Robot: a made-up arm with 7 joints. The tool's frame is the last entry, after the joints.
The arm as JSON. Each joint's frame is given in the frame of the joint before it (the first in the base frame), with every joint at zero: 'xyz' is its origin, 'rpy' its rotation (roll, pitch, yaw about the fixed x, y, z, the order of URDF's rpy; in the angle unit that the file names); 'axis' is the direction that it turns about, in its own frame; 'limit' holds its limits. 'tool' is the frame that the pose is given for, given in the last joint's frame.
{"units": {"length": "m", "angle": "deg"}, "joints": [
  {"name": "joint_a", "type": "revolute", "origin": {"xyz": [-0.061, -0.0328, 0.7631], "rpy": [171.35, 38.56, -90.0]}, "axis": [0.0, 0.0, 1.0], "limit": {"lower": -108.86, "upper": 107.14}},
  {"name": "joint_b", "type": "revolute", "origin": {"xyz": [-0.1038, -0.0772, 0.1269], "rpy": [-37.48, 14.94, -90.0]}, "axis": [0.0, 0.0, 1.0], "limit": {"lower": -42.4, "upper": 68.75}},
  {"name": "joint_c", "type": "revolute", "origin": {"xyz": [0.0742, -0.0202, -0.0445], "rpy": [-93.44, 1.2, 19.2]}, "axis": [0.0, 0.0, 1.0], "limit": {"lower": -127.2, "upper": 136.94}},
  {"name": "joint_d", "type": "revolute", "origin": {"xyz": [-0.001, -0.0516, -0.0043], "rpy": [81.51, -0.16, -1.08]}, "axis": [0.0, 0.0, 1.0], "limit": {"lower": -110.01, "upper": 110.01}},
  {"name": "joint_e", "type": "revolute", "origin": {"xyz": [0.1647, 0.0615, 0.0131], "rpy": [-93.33, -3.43, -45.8]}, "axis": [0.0, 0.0, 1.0], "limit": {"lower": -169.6, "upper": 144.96}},
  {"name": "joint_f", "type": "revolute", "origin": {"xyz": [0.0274, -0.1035, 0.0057], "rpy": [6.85, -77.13, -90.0]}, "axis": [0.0, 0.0, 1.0], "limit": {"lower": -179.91, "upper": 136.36}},
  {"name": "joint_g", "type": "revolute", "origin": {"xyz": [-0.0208, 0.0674, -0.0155], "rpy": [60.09, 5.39, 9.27]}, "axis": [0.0, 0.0, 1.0], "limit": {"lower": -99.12, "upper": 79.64}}
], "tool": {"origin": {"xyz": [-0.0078, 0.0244, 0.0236], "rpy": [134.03, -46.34, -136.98]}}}
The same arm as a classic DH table. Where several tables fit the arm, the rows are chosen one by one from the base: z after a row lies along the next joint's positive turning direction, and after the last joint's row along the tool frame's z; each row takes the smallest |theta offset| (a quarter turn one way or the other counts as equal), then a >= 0, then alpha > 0; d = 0 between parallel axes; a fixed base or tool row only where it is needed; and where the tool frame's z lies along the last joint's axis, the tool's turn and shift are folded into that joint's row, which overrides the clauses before.
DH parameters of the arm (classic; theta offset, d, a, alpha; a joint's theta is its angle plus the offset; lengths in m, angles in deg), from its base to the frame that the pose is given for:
base (fixed): 13.72 0.7419 -0.067 -140.63
joint_a: -7.9 0.1876 0.1063 -39.93
joint_b: 42.95 -0.1621 0.0634 -93.44
joint_c: 0.1 -0.0556 0 81.51
joint_d: -45.84 0.0746 0.0702 -93.33
joint_e: 3.59 0.1912 0.0145 -77.22
joint_f: -79.2 -0.0841 -0.0059 60.24
joint_g: 71.77 -0.0504 0.0222 -118.68
tool (fixed): -124.45 0.0145 0 0
Joint limits (deg, base to tool): -108.86..107.14 -42.4..68.75 -127.2..136.94 -110.01..110.01 -169.6..144.96 -179.91..136.36 -99.12..79.64

